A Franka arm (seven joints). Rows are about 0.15 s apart.
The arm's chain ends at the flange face. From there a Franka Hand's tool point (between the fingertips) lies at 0.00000 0.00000 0.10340 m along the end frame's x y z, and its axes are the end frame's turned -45 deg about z.
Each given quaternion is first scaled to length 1.
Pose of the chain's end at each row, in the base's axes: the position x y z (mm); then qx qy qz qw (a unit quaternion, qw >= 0):
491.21, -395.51, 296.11, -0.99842, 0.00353, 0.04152, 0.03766
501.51, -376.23, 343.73, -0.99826, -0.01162, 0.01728, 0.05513
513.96, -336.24, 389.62, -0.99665, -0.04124, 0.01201, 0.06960
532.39, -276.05, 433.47, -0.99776, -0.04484, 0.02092, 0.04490
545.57, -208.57, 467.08, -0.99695, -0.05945, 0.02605, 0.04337
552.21, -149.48, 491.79, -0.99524, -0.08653, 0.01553, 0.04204
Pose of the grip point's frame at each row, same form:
482.66, -387.70, 193.36, -0.92377, -0.37882, 0.02395, 0.05068
497.81, -364.89, 241.02, -0.91783, -0.39275, -0.00513, 0.05755
510.89, -322.00, 287.25, -0.90500, -0.41950, -0.01554, 0.06890
527.66, -266.98, 330.58, -0.90466, -0.42326, 0.00215, 0.04949
539.67, -199.95, 364.21, -0.89831, -0.43644, 0.00747, 0.05004
548.26, -141.11, 388.81, -0.88637, -0.46081, -0.00174, 0.04478

